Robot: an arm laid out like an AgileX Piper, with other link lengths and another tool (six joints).
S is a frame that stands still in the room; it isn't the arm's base.
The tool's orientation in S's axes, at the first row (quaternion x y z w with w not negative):
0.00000 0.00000 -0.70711 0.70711
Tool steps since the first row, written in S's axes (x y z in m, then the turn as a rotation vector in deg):
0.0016 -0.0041 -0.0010 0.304 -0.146 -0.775
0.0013 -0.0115 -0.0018 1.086 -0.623 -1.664
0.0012 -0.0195 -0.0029 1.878 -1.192 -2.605
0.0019 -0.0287 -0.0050 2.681 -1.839 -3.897
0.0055 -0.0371 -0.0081 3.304 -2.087 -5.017
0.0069 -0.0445 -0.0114 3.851 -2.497 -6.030
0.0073 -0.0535 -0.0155 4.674 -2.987 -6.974
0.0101 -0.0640 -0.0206 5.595 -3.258 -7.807
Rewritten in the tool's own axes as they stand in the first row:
0.0041 0.0016 -0.0010 0.146 0.304 -0.775
0.0115 0.0013 -0.0018 0.623 1.086 -1.664
0.0195 0.0012 -0.0029 1.192 1.878 -2.605
0.0287 0.0019 -0.0050 1.839 2.681 -3.897
0.0371 0.0055 -0.0081 2.087 3.304 -5.017
0.0445 0.0069 -0.0114 2.497 3.851 -6.030
0.0535 0.0073 -0.0155 2.987 4.674 -6.974
0.0640 0.0101 -0.0206 3.258 5.595 -7.807

